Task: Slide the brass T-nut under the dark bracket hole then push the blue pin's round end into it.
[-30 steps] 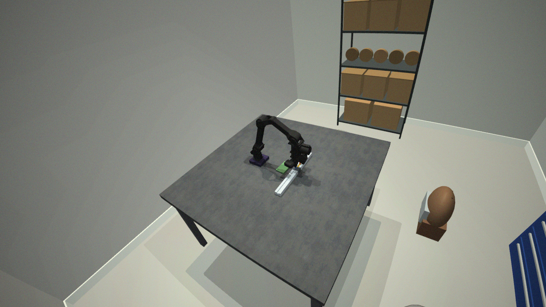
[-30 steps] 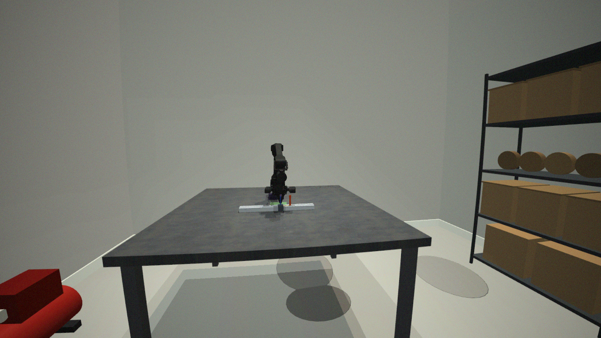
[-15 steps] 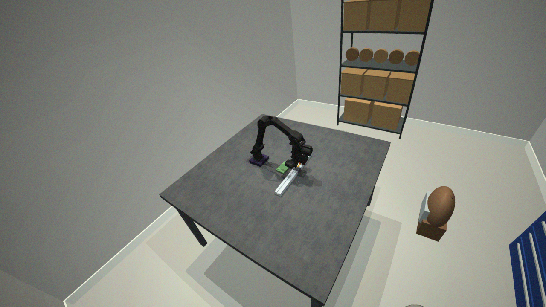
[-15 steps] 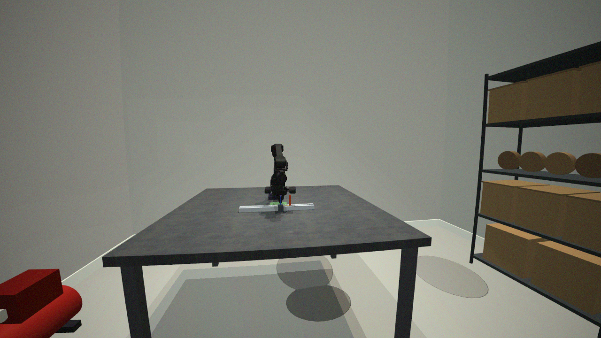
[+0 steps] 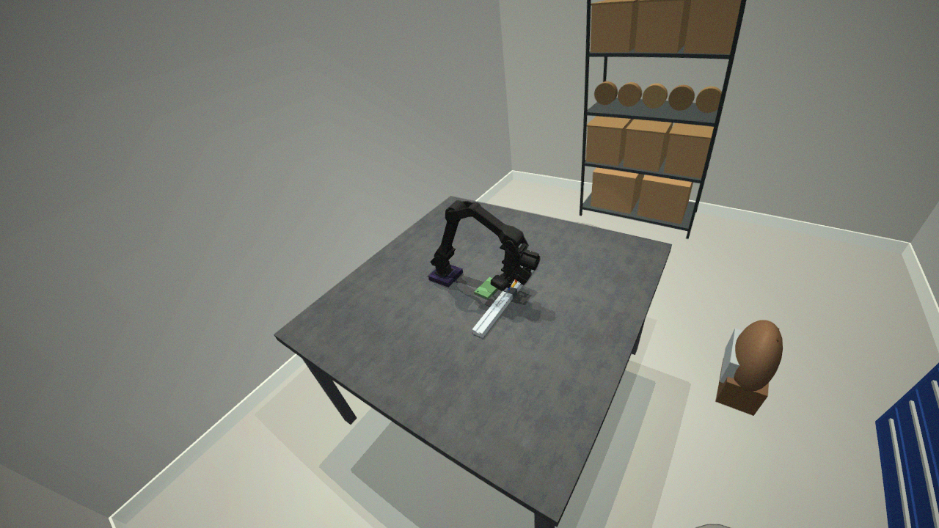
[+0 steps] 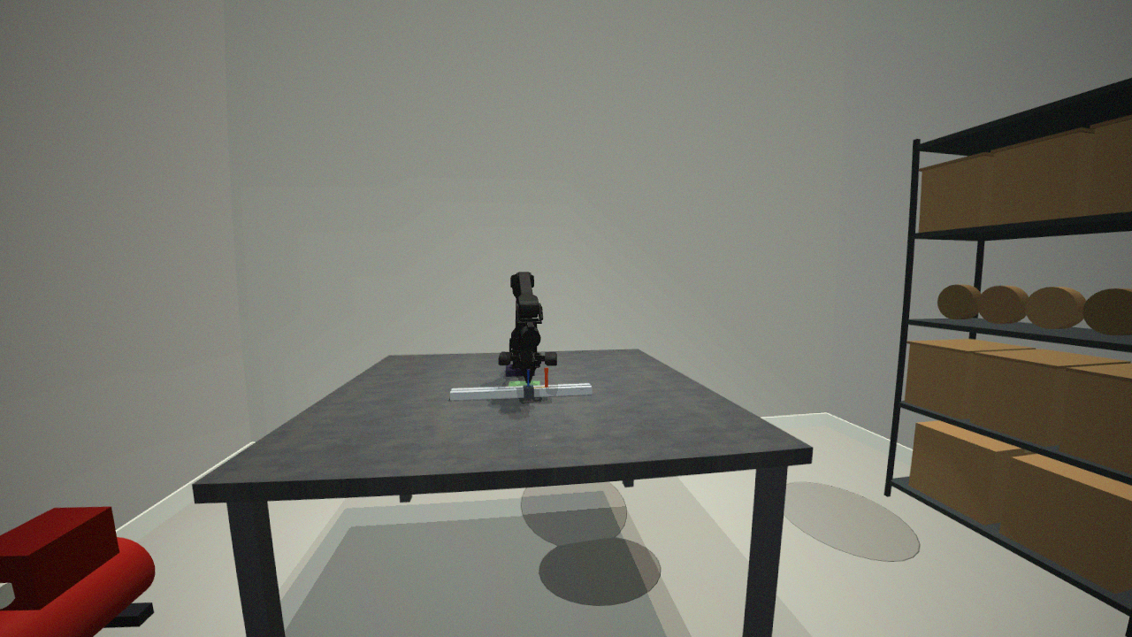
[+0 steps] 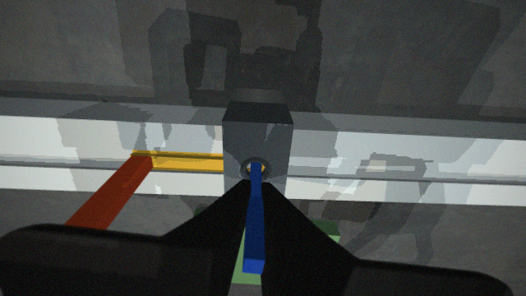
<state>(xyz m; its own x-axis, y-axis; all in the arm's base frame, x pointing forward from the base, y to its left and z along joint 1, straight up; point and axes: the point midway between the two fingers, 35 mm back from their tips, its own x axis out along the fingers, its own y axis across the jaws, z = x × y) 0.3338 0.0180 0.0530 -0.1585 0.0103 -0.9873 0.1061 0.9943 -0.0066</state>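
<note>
My gripper tip is now right at the blue pin. The rest, counted from my gripper tip: green tray 110 mm behind, 30 mm to the right, 30 mm below.
</note>
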